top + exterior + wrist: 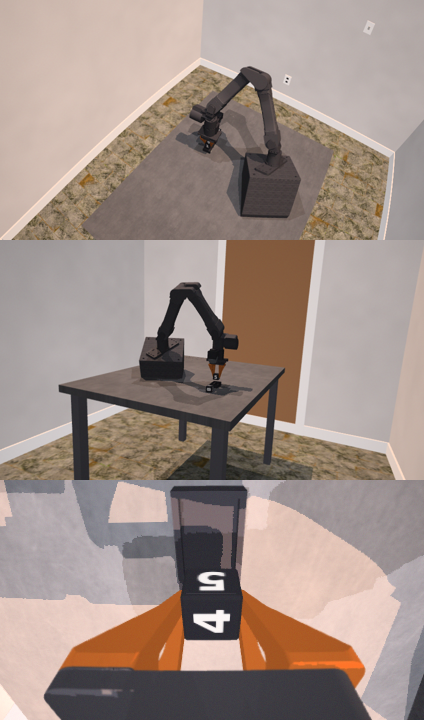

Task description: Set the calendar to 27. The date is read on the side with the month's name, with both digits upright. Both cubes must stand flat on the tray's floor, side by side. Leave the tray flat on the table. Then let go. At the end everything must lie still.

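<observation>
Now: the black tray 2 cm to the right of my hand and 4 cm below it. Also, from my hand: black digit cube: 3 cm ahead, 12 cm to the right, 4 cm below; then black cube: right at my hand.
</observation>
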